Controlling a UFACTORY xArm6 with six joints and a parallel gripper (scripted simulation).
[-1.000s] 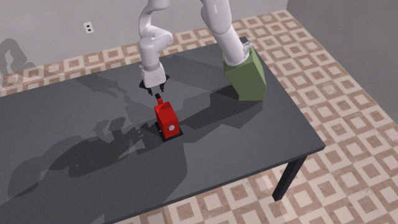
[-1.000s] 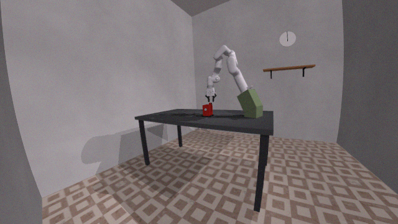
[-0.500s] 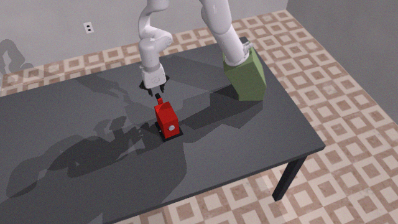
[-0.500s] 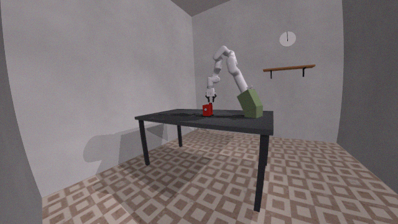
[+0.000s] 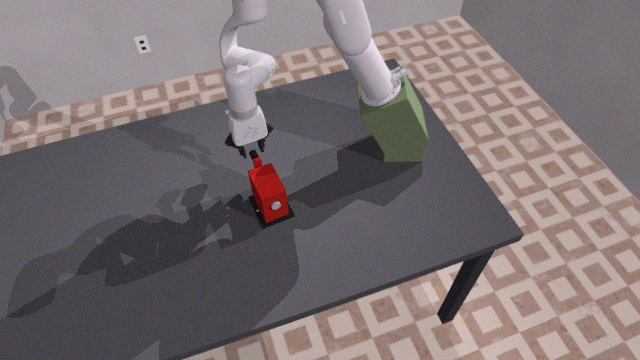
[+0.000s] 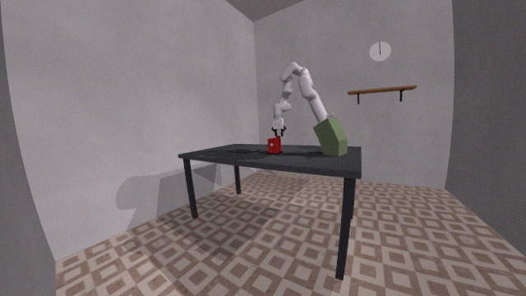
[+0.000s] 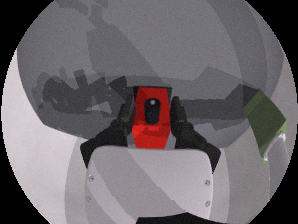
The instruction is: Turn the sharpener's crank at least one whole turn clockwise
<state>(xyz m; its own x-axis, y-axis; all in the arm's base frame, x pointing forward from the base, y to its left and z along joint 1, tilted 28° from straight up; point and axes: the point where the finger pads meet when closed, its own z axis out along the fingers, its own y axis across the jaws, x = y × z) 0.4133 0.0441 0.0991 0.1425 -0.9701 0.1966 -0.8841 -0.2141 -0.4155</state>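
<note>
Now: hand 20 mm to the right of the black knob and 20 mm above it.
</note>
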